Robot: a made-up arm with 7 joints.
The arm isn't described. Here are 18 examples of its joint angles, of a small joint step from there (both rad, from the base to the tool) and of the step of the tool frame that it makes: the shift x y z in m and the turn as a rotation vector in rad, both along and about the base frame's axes.
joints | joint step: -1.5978 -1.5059 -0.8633 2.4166 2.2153 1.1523 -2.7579 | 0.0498 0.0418 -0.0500 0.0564 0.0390 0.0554 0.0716
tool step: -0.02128 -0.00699 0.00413 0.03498 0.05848 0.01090
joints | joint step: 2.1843 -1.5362 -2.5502 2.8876 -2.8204 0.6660 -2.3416 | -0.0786 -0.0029 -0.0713 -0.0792 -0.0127 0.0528 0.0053
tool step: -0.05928 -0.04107 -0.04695 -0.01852 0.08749 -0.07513
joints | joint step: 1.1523 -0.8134 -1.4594 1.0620 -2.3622 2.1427 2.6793 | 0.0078 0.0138 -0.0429 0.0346 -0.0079 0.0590 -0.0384
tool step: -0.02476 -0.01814 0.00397 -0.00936 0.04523 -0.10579
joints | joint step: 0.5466 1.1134 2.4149 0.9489 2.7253 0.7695 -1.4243 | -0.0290 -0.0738 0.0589 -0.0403 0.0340 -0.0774 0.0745
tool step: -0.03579 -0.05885 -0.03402 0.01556 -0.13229 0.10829
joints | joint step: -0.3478 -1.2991 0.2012 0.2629 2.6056 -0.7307 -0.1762 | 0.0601 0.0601 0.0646 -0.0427 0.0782 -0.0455 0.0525
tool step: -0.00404 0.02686 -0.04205 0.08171 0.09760 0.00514
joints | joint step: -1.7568 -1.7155 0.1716 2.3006 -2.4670 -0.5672 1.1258 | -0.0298 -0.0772 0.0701 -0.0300 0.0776 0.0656 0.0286
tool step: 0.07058 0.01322 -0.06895 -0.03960 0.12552 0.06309
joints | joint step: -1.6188 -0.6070 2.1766 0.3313 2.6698 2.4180 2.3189 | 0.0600 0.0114 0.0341 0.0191 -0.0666 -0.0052 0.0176
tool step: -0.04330 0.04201 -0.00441 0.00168 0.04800 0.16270
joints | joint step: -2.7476 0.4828 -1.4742 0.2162 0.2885 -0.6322 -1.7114 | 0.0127 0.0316 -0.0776 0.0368 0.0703 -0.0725 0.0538
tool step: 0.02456 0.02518 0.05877 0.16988 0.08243 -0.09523
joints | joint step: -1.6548 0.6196 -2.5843 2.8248 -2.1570 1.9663 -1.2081 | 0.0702 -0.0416 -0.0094 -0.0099 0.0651 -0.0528 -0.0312
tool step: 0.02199 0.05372 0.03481 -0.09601 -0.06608 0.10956
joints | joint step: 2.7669 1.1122 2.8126 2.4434 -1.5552 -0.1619 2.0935 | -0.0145 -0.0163 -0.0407 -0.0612 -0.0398 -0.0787 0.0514
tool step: 0.05301 -0.03017 0.02123 0.01155 0.10463 -0.02703
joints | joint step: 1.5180 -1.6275 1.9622 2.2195 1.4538 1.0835 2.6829 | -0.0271 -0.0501 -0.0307 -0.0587 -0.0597 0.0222 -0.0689
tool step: -0.05018 0.07181 -0.03491 0.13975 0.04647 0.01030
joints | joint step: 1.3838 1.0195 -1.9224 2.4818 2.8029 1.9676 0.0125 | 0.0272 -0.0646 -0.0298 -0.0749 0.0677 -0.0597 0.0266
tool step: 0.01429 -0.04159 0.08582 0.15688 0.05441 -0.06135
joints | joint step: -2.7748 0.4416 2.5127 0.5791 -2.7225 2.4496 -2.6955 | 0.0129 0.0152 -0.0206 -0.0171 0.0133 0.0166 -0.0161
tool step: -0.00903 -0.00579 -0.00747 0.02777 -0.00035 -0.03132
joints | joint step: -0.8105 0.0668 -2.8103 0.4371 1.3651 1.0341 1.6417 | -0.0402 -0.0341 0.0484 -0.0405 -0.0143 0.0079 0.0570
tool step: 0.02509 -0.02117 -0.02618 -0.06841 -0.10279 -0.00769
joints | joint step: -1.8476 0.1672 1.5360 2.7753 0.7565 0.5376 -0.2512 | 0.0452 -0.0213 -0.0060 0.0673 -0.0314 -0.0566 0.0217
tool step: -0.04224 0.03317 0.01245 -0.01056 -0.09742 -0.00333
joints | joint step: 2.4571 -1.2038 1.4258 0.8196 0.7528 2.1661 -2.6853 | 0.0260 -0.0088 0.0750 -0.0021 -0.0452 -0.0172 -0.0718
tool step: 0.01684 0.01044 -0.02149 0.05808 -0.05167 0.11138
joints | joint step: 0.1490 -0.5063 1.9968 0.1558 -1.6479 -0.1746 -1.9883 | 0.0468 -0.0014 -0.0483 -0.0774 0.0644 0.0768 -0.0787
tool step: 0.03424 -0.01121 -0.00378 0.01345 -0.09636 -0.00497
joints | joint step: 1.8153 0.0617 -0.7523 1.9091 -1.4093 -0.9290 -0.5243 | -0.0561 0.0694 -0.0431 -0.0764 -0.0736 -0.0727 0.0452
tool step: 0.05225 0.03885 -0.09470 -0.19270 -0.01641 -0.04212
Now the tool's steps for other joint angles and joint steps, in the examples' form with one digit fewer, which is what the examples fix.
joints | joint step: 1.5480 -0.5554 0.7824 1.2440 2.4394 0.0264 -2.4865 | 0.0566 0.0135 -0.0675 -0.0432 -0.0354 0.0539 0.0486
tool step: 0.0092 0.0109 -0.0064 -0.0340 0.0322 0.0333
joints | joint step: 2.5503 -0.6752 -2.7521 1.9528 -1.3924 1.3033 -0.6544 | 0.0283 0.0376 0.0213 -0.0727 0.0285 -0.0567 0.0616
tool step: 0.0184 0.0586 -0.0101 0.0444 -0.0560 0.0755
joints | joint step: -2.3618 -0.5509 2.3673 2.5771 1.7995 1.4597 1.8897 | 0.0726 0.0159 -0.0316 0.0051 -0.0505 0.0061 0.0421
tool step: -0.0340 0.0265 0.0056 -0.0481 -0.0007 0.0194
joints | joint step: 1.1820 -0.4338 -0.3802 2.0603 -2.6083 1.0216 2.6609 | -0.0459 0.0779 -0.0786 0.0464 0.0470 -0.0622 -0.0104
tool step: 0.0504 0.0133 -0.0122 -0.0567 0.0661 -0.0693
